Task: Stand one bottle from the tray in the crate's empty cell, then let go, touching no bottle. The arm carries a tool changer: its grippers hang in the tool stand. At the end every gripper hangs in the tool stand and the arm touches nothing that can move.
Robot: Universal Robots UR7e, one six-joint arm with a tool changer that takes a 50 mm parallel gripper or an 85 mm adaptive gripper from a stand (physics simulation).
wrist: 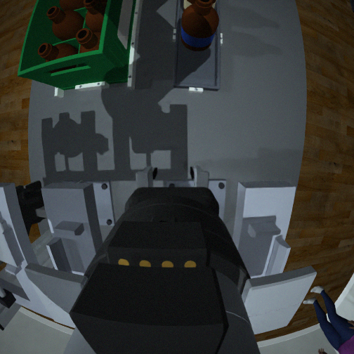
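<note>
My gripper (173, 173) is open, its two fingertips apart with no object between them. Its dark body is between the pale blocks of the tool stand (267, 200), well on the near side of crate and tray. The green crate (60, 75) is at the upper left, cut off by the view's edge; several brown bottles (67, 24) (88, 40) stand in it. Its empty cell cannot be made out. The dark tray (197, 77) is at the upper middle. A brown bottle with a blue band (198, 25) stands on it, and part of a cream-labelled bottle shows behind.
A second, black gripper (32, 200) is at the left among the stand's pale parts. A pale stand block (67, 205) is left of my gripper. White brackets sit at the edges of crate and tray. A person's legs (328, 310) show at the lower right, past the table.
</note>
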